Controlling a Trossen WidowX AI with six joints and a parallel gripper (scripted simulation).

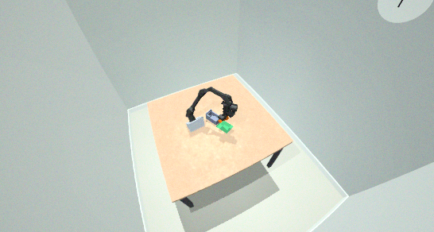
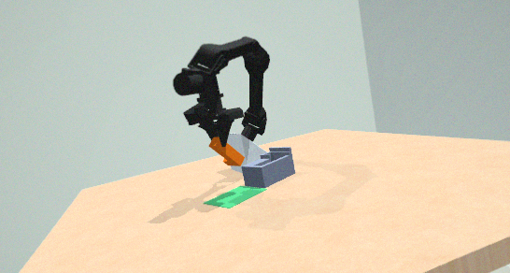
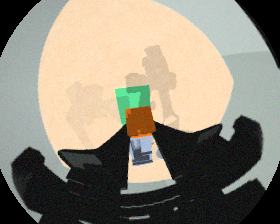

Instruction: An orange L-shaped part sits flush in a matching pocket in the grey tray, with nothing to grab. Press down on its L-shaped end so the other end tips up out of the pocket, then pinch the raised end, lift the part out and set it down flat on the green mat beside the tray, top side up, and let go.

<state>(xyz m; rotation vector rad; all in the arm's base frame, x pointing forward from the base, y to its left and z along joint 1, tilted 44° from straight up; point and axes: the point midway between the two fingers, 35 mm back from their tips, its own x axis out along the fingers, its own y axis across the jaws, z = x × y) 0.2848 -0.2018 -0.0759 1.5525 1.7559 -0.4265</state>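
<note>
The green mat lies 10 mm behind my gripper tip, 20 mm to the left of it and 170 mm below it. The rest, counted from my gripper tip: orange L-shaped part: 20 mm behind, 20 mm to the left, 30 mm below.
</note>
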